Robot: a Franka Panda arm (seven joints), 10 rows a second.
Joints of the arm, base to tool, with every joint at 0 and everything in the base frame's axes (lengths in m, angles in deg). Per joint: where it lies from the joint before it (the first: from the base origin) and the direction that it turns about. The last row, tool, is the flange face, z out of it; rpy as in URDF.
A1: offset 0 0 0.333 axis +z
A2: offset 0 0 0 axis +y
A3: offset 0 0 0.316 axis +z
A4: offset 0.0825 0 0 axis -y
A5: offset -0.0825 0 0.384 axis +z
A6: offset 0 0 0 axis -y
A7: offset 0.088 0 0 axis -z
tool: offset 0 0 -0.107 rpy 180 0 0
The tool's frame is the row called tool.
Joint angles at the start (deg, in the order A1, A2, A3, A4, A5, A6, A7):
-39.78, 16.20, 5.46, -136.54, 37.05, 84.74, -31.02
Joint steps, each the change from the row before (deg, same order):
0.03, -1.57, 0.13, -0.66, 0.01, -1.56, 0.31
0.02, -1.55, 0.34, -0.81, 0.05, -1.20, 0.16
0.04, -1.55, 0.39, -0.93, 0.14, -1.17, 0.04
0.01, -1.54, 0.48, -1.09, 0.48, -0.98, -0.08
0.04, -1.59, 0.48, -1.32, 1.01, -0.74, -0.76
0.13, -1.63, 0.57, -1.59, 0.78, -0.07, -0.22
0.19, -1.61, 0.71, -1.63, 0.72, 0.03, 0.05
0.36, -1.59, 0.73, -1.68, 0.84, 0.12, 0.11
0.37, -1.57, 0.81, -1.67, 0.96, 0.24, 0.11
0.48, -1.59, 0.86, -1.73, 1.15, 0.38, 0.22
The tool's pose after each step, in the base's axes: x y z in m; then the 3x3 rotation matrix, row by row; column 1 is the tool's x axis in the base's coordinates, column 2 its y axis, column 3 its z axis. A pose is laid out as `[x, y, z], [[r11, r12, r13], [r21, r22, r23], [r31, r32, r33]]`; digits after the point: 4 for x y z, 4 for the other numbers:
[0.3444, -0.1464, 0.2108], [[0.7716, -0.5704, -0.2816], [0.0600, -0.3754, 0.9249], [-0.6333, -0.7305, -0.2555]]
[0.3418, -0.1409, 0.2192], [[0.7709, -0.5660, -0.2921], [0.0750, -0.3748, 0.9241], [-0.6325, -0.7343, -0.2465]]
[0.3387, -0.1345, 0.2271], [[0.7704, -0.5610, -0.3028], [0.0914, -0.3729, 0.9233], [-0.6309, -0.7391, -0.2360]]
[0.3355, -0.1271, 0.2340], [[0.7715, -0.5561, -0.3089], [0.1055, -0.3671, 0.9242], [-0.6274, -0.7456, -0.2246]]
[0.3320, -0.1187, 0.2403], [[0.7807, -0.5444, -0.3069], [0.1181, -0.3537, 0.9279], [-0.6137, -0.7606, -0.2118]]
[0.3276, -0.1097, 0.2443], [[0.7840, -0.5392, -0.3076], [0.1233, -0.3504, 0.9285], [-0.6084, -0.7658, -0.2082]]
[0.3231, -0.0996, 0.2477], [[0.7838, -0.5369, -0.3119], [0.1287, -0.3509, 0.9275], [-0.6075, -0.7672, -0.2060]]
[0.3185, -0.0886, 0.2504], [[0.7827, -0.5355, -0.3172], [0.1343, -0.3524, 0.9262], [-0.6077, -0.7676, -0.2039]]
[0.3140, -0.0774, 0.2527], [[0.7822, -0.5338, -0.3214], [0.1383, -0.3542, 0.9249], [-0.6075, -0.7679, -0.2032]]
[0.3095, -0.0656, 0.2544], [[0.7810, -0.5336, -0.3245], [0.1402, -0.3566, 0.9237], [-0.6086, -0.7669, -0.2037]]

